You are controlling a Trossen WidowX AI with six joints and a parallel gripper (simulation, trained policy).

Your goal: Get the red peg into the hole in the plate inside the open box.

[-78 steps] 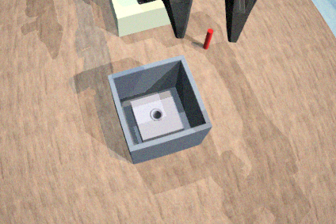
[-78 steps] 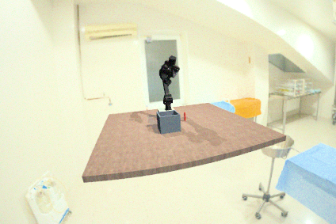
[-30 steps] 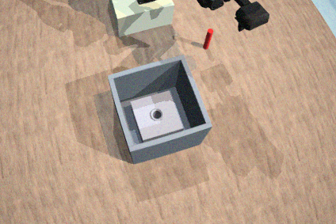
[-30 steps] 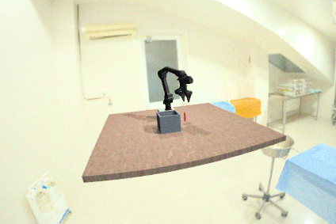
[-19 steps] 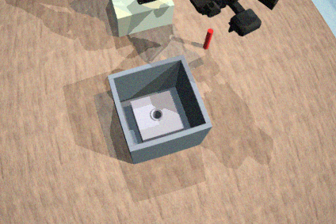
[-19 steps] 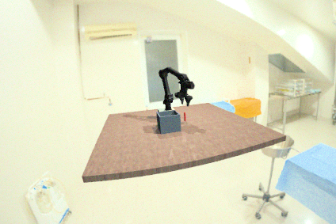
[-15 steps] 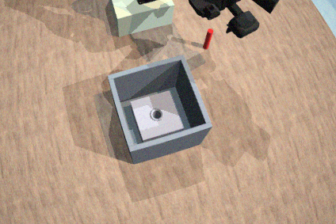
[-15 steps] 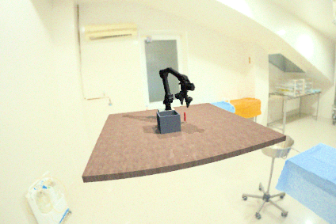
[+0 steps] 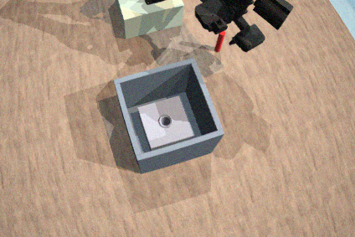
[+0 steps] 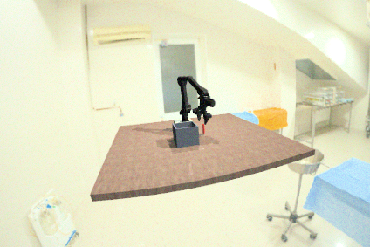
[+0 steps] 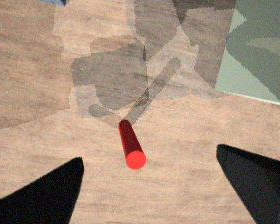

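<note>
The red peg is 10 mm ahead of my gripper tip, 10 mm to the left of it and 50 mm below it. Also, from my gripper tip: pale plate 150 mm ahead, 190 mm to the right, 40 mm below.
</note>
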